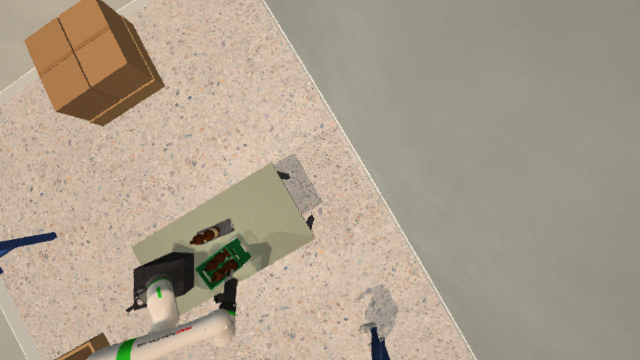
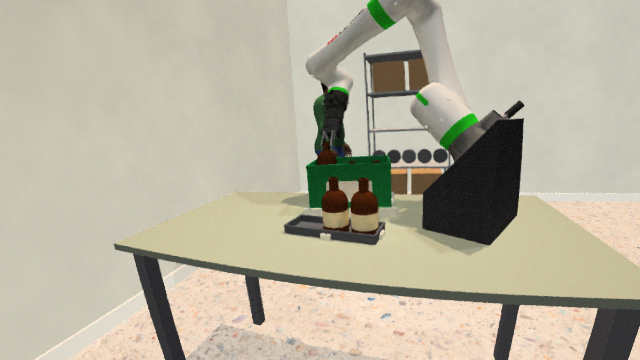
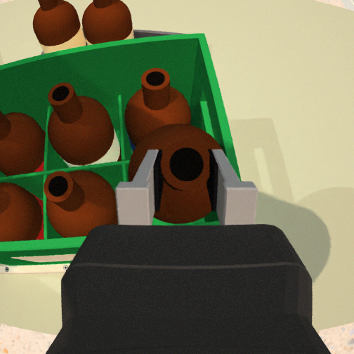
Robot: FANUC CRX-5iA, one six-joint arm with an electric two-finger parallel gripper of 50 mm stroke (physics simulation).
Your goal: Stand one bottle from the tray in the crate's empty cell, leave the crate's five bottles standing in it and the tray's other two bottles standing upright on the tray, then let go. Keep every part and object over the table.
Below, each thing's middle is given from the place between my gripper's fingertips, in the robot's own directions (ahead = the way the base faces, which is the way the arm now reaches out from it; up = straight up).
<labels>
Right now my hand is 60 mm above the brown bottle (image 3: 184,164) and 20 mm to the right of it.
</labels>
